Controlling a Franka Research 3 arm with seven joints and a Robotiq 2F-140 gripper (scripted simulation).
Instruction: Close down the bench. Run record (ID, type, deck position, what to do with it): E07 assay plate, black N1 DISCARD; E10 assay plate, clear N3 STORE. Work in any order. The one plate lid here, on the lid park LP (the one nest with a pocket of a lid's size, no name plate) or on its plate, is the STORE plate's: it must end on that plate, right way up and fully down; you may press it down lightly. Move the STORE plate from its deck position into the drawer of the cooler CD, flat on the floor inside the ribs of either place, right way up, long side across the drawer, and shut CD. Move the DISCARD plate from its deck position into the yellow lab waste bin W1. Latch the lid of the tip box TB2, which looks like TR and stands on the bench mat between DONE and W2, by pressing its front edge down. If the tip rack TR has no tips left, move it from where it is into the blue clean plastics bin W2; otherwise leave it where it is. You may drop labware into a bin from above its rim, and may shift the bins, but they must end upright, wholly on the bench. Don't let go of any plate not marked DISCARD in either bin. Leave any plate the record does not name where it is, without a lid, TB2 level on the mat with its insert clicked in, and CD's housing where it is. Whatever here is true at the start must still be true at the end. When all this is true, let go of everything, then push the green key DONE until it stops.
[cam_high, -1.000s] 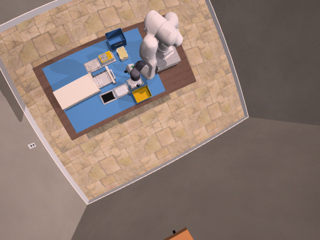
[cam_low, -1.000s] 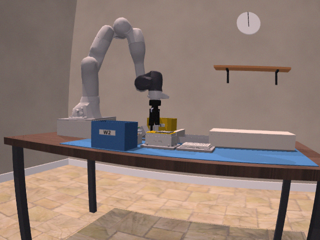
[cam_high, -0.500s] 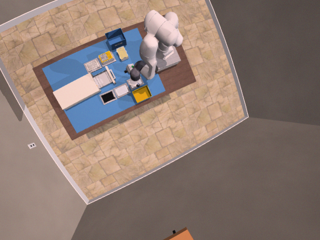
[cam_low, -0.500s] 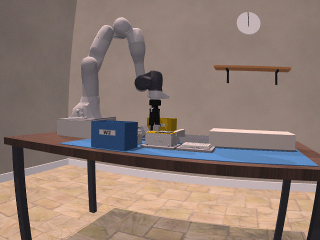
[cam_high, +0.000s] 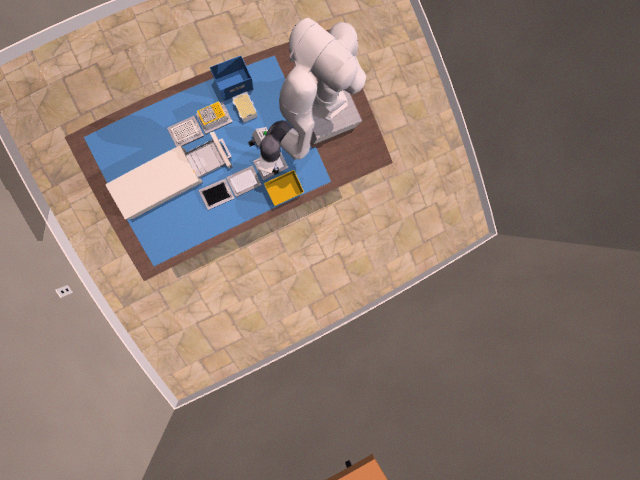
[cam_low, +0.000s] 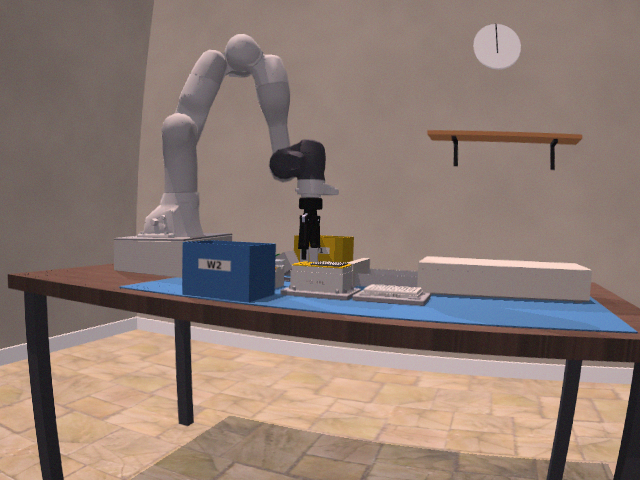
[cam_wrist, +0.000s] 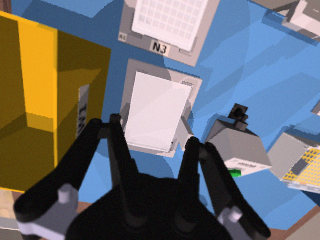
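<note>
Now: the white plate lid 20 mm below my hand. Round my hand: yellow bin W1: 10 mm ahead, 160 mm to the left, 10 mm below; then grey lid park nest: 40 mm below; then green key DONE: 60 mm behind, 150 mm to the right, 20 mm above.
</note>
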